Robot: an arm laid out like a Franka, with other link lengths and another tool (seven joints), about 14 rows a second.
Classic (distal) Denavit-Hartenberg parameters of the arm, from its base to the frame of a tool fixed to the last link. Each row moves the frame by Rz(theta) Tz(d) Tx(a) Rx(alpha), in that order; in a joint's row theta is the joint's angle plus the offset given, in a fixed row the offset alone. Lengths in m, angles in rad.
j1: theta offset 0; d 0.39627; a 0; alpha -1.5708
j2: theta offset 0; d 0; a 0; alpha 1.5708
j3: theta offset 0; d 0.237; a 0.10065; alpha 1.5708
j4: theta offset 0; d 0; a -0.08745; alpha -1.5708
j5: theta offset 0; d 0.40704; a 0; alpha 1.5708
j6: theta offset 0; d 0; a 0.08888; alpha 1.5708
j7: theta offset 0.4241; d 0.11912; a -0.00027; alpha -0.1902
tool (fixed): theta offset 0; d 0.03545; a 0; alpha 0
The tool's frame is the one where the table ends.
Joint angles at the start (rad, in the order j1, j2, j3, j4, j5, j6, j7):
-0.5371 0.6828 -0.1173 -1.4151 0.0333 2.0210 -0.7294
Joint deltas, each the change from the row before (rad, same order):
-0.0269 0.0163 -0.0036 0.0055 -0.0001 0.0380 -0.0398
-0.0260 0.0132 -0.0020 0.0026 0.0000 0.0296 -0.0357
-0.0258 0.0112 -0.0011 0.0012 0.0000 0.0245 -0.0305
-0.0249 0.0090 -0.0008 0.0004 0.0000 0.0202 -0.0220
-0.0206 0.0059 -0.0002 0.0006 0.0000 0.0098 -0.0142
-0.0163 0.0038 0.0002 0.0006 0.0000 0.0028 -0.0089
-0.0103 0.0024 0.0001 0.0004 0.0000 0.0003 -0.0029
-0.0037 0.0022 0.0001 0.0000 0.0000 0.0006 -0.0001
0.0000 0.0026 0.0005 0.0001 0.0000 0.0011 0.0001
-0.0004 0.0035 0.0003 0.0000 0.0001 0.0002 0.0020
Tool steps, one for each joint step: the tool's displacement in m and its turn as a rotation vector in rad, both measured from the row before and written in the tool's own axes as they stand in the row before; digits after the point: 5 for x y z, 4 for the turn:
-0.00133 0.02002 0.01010 -0.0106 0.0257 -0.0062
-0.00352 0.01786 0.00981 -0.0080 0.0175 -0.0057
-0.00502 0.01678 0.00940 -0.0065 0.0123 -0.0022
-0.00594 0.01583 0.00843 -0.0055 0.0081 0.0046
-0.00582 0.01253 0.00630 -0.0022 0.0015 0.0066
-0.00519 0.00945 0.00468 0.0002 -0.0026 0.0066
-0.00354 0.00584 0.00306 0.0008 -0.0034 0.0066
-0.00145 0.00176 0.00203 0.0006 -0.0023 0.0030
-0.00011 -0.00079 0.00159 0.0007 -0.0011 -0.0006
-0.00061 -0.00075 0.00239 0.0014 -0.0033 0.0014

